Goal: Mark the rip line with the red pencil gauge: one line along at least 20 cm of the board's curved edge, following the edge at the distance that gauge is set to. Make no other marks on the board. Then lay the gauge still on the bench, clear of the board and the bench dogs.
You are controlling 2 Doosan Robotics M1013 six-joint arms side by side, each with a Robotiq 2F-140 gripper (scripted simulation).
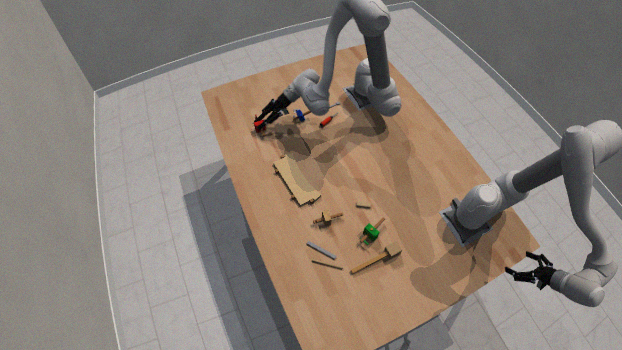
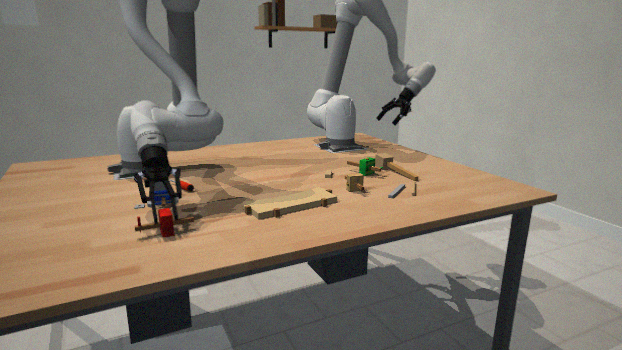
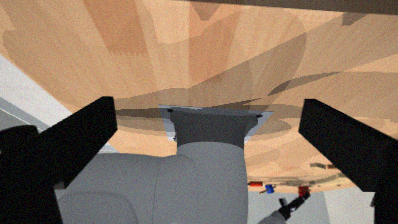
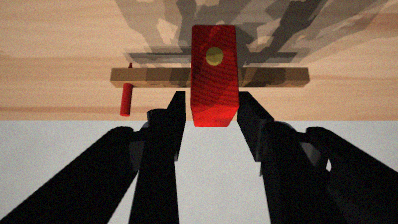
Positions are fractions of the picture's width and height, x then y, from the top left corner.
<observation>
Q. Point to a red pencil gauge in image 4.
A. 0.54, 0.34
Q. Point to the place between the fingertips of my left gripper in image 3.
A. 0.52, 0.51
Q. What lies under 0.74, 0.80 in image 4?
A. My right gripper.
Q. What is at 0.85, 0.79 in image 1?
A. My left gripper.
</observation>
